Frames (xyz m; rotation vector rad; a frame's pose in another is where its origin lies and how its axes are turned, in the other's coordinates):
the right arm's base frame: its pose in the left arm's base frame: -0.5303 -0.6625 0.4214 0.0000 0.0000 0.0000
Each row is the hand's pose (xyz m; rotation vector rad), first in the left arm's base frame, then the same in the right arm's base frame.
Working: the left arm's base frame: its pose in the right arm's base frame: 0.5303 0.6625 -0.4214 0.0000 0.0000 0.0000

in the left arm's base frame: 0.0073 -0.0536 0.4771 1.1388 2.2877 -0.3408
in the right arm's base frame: 0.5376 0.6089 0.0557 1.1388 2.2877 -0.3408
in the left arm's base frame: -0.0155 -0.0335 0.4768 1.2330 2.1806 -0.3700
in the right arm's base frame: 0.5148 0.6290 0.0554 1.2330 2.1806 -0.3700
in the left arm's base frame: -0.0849 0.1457 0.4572 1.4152 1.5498 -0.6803
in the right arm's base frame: 0.4454 0.8082 0.0358 1.4152 1.5498 -0.6803
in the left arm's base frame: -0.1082 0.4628 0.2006 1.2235 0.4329 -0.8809
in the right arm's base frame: 0.4221 1.1253 -0.2208 1.2235 0.4329 -0.8809
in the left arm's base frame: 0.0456 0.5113 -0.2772 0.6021 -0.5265 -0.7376
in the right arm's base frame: 0.5759 1.1738 -0.6986 0.6021 -0.5265 -0.7376
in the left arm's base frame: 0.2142 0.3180 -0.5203 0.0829 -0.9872 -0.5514
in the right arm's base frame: 0.7445 0.9805 -0.9417 0.0829 -0.9872 -0.5514
